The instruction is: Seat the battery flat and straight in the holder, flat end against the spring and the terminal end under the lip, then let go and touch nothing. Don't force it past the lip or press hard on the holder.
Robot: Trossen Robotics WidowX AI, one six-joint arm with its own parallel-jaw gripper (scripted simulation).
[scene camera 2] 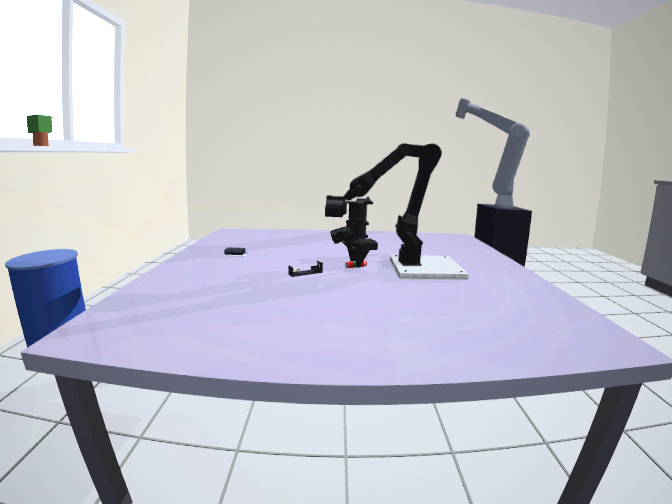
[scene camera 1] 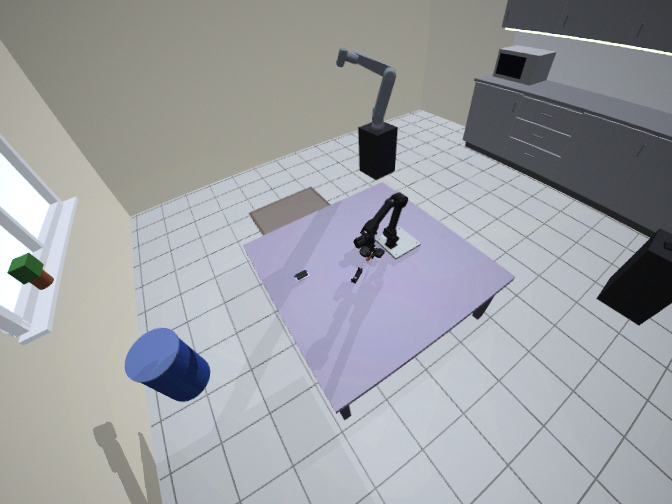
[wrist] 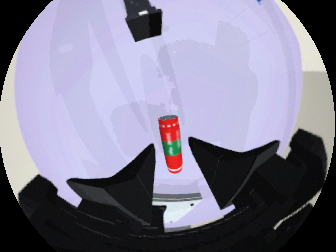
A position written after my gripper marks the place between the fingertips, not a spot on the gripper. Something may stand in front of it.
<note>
In view: my gripper [scene camera 2: 355,265] and a battery [wrist: 169,127].
My gripper shows as well in the wrist view [wrist: 171,143].
</note>
